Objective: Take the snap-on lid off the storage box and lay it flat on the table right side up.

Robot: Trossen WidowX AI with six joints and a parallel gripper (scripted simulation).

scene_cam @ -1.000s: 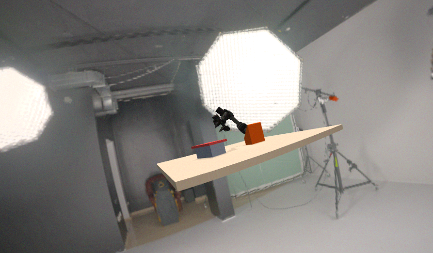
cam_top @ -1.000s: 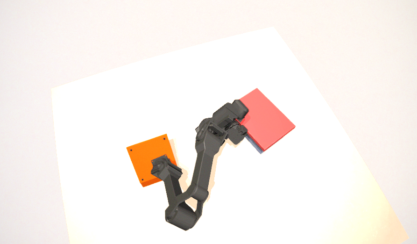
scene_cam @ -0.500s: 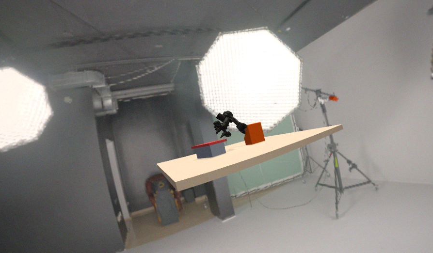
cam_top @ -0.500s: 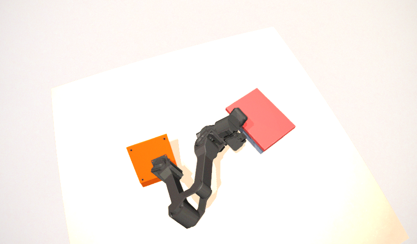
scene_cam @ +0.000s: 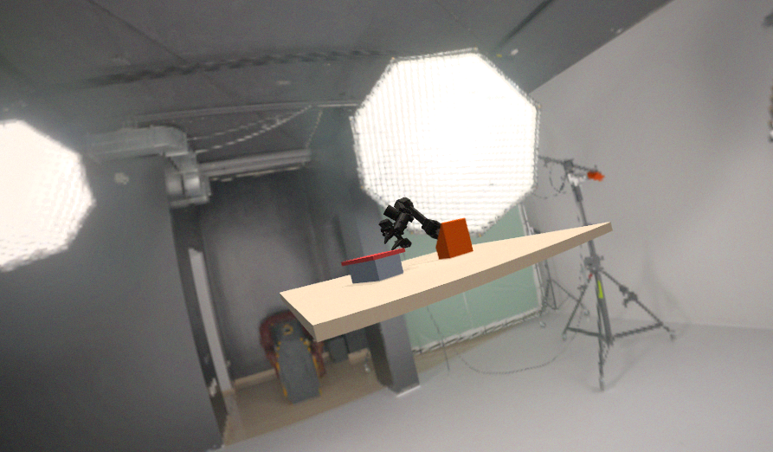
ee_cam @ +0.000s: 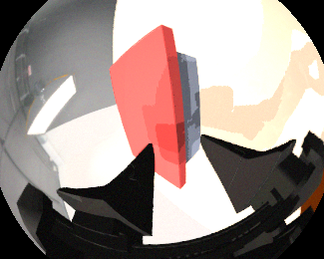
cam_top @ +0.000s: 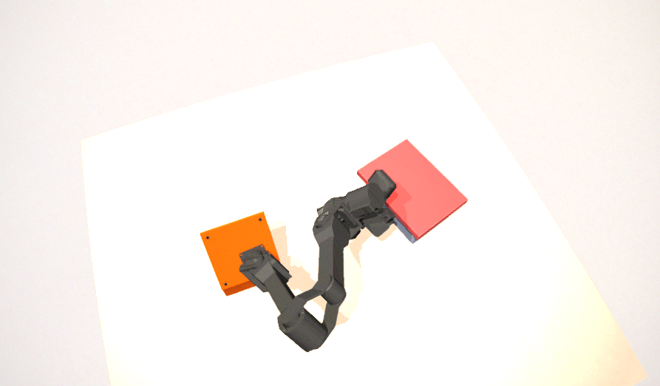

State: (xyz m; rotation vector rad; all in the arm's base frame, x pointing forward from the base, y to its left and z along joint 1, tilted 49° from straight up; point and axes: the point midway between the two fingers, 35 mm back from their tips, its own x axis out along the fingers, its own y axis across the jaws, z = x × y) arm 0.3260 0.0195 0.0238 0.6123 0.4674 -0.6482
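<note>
My gripper tip is now 100 mm short of the lid, 20 mm to the right of it and 20 mm above it. Round my gripper tip: storage box 100 mm ahead, 70 mm below, 20 mm to the left.
</note>
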